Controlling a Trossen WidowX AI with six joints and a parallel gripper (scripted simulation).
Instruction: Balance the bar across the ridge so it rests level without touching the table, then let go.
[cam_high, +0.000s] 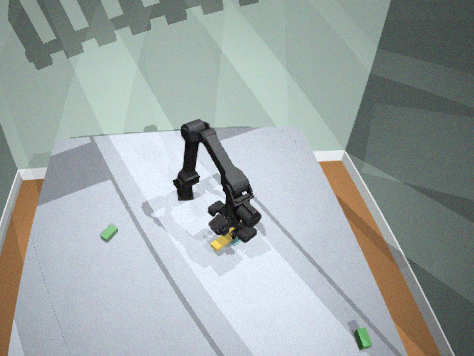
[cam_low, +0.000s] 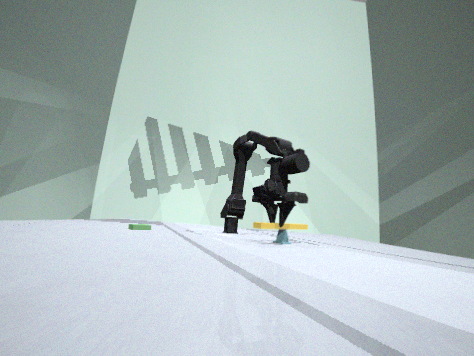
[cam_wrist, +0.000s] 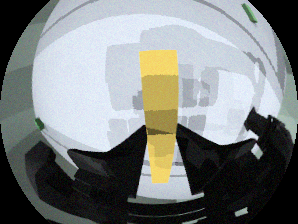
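Now: the yellow bar 2 cm behind my gripper tip and 2 cm to the left of it.
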